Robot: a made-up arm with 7 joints. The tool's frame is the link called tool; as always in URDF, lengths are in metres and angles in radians.
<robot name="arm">
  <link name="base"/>
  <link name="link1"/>
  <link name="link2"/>
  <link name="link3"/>
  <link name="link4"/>
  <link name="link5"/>
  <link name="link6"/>
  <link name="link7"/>
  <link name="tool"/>
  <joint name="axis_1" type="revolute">
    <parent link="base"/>
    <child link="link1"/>
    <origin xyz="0.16 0.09 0.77" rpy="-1.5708 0 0"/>
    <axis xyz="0 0 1"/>
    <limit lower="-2.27" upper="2.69" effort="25" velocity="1.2"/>
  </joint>
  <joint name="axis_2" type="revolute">
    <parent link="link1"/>
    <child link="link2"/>
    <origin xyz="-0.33 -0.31 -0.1" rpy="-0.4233 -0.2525 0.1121"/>
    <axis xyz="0 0 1"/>
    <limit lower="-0.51" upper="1.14" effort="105" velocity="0.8"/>
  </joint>
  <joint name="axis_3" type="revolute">
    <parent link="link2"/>
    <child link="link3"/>
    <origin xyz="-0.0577 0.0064 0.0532" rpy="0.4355 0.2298 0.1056"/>
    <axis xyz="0 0 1"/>
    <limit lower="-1.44" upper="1.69" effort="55" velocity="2.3"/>
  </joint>
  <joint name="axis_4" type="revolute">
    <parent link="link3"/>
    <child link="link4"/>
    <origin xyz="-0.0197 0.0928 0.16" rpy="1.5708 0 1.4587"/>
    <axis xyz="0 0 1"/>
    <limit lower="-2.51" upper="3.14" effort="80" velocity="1.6"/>
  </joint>
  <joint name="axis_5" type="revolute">
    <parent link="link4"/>
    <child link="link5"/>
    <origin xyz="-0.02 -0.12 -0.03" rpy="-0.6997 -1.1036 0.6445"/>
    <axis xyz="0 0 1"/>
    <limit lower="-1.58" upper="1.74" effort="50" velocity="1.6"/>
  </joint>
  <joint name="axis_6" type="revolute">
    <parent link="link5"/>
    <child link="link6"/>
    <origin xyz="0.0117 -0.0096 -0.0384" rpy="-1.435 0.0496 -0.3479"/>
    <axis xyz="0 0 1"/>
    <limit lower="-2.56" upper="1.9" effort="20" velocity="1"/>
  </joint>
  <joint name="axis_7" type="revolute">
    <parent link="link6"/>
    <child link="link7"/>
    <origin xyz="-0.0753 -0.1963 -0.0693" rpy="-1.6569 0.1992 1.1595"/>
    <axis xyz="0 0 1"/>
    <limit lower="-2.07" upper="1.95" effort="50" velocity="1.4"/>
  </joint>
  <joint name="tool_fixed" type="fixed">
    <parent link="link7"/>
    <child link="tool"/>
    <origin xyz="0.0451 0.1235 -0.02" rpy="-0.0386 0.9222 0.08"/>
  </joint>
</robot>
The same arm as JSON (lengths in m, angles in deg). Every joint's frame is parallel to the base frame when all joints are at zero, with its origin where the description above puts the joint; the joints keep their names.
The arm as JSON. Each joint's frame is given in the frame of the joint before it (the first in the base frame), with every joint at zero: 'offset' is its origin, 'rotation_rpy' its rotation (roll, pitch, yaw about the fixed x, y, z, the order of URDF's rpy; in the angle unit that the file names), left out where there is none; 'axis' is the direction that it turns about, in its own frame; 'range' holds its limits. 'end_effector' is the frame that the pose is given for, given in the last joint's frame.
{
  "length_unit": "m",
  "angle_unit": "deg",
  "chain": [
    {
      "id": "axis_1",
      "offset": [
        0.16,
        0.09,
        0.77
      ],
      "axis": [
        0.0,
        1.0,
        0.0
      ],
      "range": [
        -130.06,
        154.13
      ]
    },
    {
      "id": "axis_2",
      "offset": [
        -0.33,
        -0.1,
        0.31
      ],
      "axis": [
        -0.272308,
        0.882825,
        -0.382711
      ],
      "range": [
        -29.22,
        65.32
      ]
    },
    {
      "id": "axis_3",
      "offset": [
        -0.07,
        0.03,
        -0.02
      ],
      "axis": [
        0.0,
        1.0,
        0.0
      ],
      "range": [
        -82.51,
        96.83
      ]
    },
    {
      "id": "axis_4",
      "offset": [
        -0.03,
        0.16,
        -0.09
      ],
      "axis": [
        1.0,
        0.0,
        0.0
      ],
      "range": [
        -143.81,
        179.91
      ]
    },
    {
      "id": "axis_5",
      "offset": [
        -0.03,
        -0.12,
        0.02
      ],
      "axis": [
        0.344608,
        0.104403,
        0.932923
      ],
      "range": [
        -90.53,
        99.69
      ]
    },
    {
      "id": "axis_6",
      "offset": [
        0.0,
        -0.01,
        -0.04
      ],
      "axis": [
        0.084303,
        0.996438,
        0.0022
      ],
      "range": [
        -146.68,
        108.86
      ]
    },
    {
      "id": "axis_7",
      "offset": [
        0.0,
        -0.07,
        0.21
      ],
      "axis": [
        -1.0,
        0.0,
        0.0001
      ],
      "range": [
        -118.6,
        111.73
      ]
    }
  ],
  "end_effector": {
    "offset": [
      0.02,
      -0.13,
      -0.02
    ],
    "rotation_rpy": [
      158.11,
      35.52,
      -11.74
    ]
  }
}

